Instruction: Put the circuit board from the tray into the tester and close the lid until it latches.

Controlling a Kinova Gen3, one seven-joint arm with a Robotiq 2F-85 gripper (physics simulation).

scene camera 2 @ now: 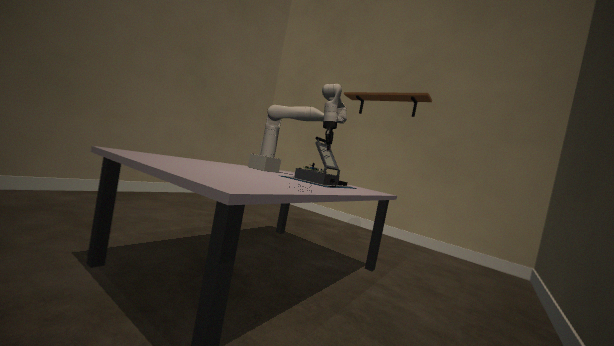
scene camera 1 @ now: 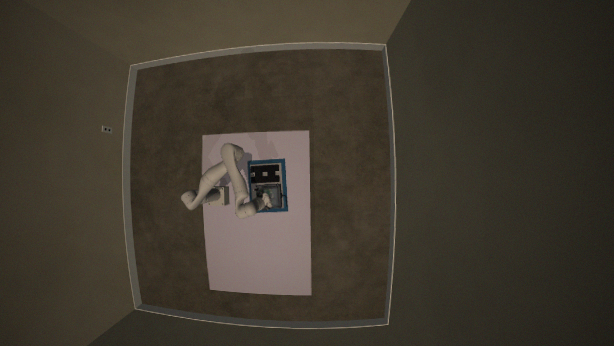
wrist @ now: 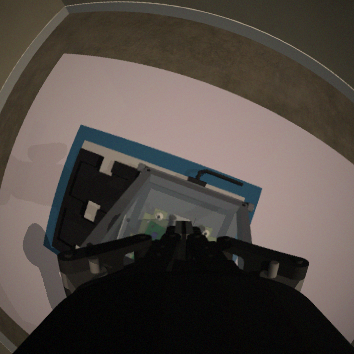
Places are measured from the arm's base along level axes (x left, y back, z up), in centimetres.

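Where they show: gripper, between the fingertips: (scene camera 2: pixel 328 151) (wrist: pixel 182 230); arm's base, origin of its link: (scene camera 2: pixel 267 156) (scene camera 1: pixel 215 194).
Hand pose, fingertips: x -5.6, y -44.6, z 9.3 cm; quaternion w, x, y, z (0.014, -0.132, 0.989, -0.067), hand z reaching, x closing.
Observation:
Things, the pixels of their top centre, and the offset from my fingertips. "*": a spot on its surface instead. Level surfaces: height alone.
- black tray, a spot on its surface: (wrist: pixel 95 187) * dy +0.6, dx +17.2, dz -16.4 cm
- blue mat, height of its surface: dz -18.0 cm
- pink table, height of its surface: dz -18.2 cm
- black bent rod, a spot on its surface: (wrist: pixel 222 177) * dy -8.4, dx -5.3, dz -17.4 cm
The tester (scene camera 1: pixel 280 201) (scene camera 2: pixel 310 174) is a low dark box on the table. Its hinged, see-through lid (scene camera 2: pixel 328 156) (wrist: pixel 175 197) has a grey frame and stands steeply, leaning over the box. A green circuit board (wrist: pixel 154 228) shows through the lid in the wrist view, inside the tester; the fingers partly hide it. The black tray (scene camera 1: pixel 260 174) (wrist: pixel 95 187) beside the tester shows pale gaps and no board. My gripper (scene camera 2: pixel 328 146) (wrist: pixel 182 230) is shut and empty. Its fingertips are at the lid's raised upper end, apparently touching it; the exact contact is hidden.
A blue mat (scene camera 1: pixel 286 182) (wrist: pixel 97 135) lies under tester and tray on the pink table (scene camera 1: pixel 260 250) (scene camera 2: pixel 175 170). A black bent rod (wrist: pixel 222 177) sticks out on the hinge side. The arm's base (scene camera 1: pixel 223 196) (scene camera 2: pixel 264 162) stands nearby. A wall shelf (scene camera 2: pixel 387 96) shows behind.

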